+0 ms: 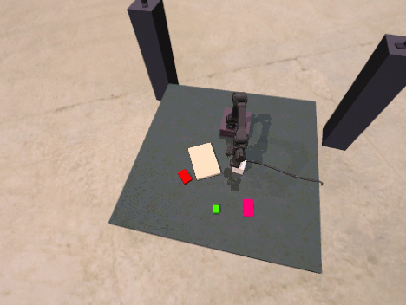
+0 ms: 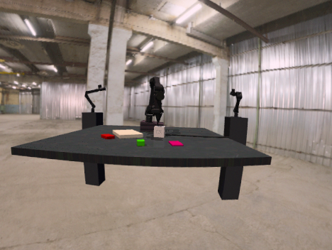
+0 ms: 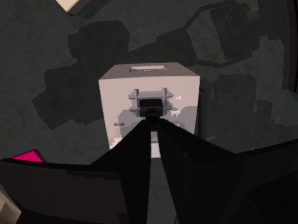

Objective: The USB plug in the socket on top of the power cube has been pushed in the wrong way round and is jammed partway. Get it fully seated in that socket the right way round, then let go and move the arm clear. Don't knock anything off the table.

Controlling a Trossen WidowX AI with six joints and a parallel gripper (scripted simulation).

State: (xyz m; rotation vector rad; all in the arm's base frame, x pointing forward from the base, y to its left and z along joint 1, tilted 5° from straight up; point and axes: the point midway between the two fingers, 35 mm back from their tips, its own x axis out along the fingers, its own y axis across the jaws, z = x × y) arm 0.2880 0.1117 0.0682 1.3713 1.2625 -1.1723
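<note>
The dark USB plug is 2 cm below my gripper tip. Round my gripper tip: small green cube (33 cm ahead, 6 cm to the right, 9 cm below); beige flat slab (1 cm ahead, 24 cm to the right, 9 cm below); pink flat block (26 cm ahead, 13 cm to the left, 10 cm below).
</note>
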